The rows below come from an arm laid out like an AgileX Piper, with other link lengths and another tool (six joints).
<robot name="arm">
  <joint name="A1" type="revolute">
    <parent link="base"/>
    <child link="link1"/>
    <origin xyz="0 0 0.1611" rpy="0 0 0"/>
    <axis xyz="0 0 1"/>
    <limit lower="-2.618" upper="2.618"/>
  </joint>
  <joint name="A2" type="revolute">
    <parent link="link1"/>
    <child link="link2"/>
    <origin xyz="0 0 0" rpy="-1.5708 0 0"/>
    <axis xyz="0 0 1"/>
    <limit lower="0" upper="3.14"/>
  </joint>
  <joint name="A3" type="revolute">
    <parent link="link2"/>
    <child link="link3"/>
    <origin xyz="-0.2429 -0.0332 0" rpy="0 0 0"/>
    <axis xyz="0 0 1"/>
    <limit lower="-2.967" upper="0"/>
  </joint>
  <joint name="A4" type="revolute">
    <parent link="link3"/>
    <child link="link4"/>
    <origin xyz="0.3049 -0.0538 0" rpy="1.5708 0 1.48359"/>
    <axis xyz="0 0 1"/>
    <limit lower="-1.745" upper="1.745"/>
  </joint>
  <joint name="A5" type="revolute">
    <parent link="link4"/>
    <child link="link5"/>
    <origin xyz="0 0 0" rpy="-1.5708 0 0"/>
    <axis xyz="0 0 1"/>
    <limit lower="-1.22" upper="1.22"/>
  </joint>
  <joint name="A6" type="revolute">
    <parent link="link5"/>
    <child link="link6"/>
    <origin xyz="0 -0.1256 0" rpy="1.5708 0 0"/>
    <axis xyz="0 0 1"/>
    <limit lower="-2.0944" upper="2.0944"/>
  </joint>
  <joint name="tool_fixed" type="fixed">
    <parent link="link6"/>
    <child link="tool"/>
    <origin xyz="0.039 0.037 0.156" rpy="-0.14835 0 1.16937"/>
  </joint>
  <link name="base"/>
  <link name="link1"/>
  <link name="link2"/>
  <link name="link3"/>
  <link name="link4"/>
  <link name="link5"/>
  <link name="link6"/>
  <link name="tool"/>
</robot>
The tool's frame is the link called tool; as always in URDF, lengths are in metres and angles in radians.
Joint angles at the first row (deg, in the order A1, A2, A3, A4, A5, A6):
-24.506, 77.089, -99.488, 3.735, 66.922, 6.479
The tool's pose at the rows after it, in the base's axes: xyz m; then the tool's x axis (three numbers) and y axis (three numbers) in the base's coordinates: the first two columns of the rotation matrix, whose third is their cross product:
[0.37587 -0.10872 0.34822 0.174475 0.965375 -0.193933 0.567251 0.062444 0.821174]
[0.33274 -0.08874 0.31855 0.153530 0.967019 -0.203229 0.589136 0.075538 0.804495]
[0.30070 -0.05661 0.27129 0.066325 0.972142 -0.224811 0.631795 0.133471 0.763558]
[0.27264 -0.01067 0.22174 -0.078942 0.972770 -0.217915 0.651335 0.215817 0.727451]
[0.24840 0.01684 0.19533 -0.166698 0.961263 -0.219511 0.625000 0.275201 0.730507]
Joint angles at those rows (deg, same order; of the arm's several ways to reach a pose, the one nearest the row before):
-24.507, 66.632, -87.721, 3.682, 66.922, 3.814
-24.229, 55.200, -74.867, 3.533, 66.922, 2.764
-19.097, 45.893, -62.438, 1.285, 66.921, 2.639
-11.242, 37.444, -50.682, 0.840, 66.922, 2.522
-5.989, 28.568, -42.107, 0.837, 66.921, 2.508

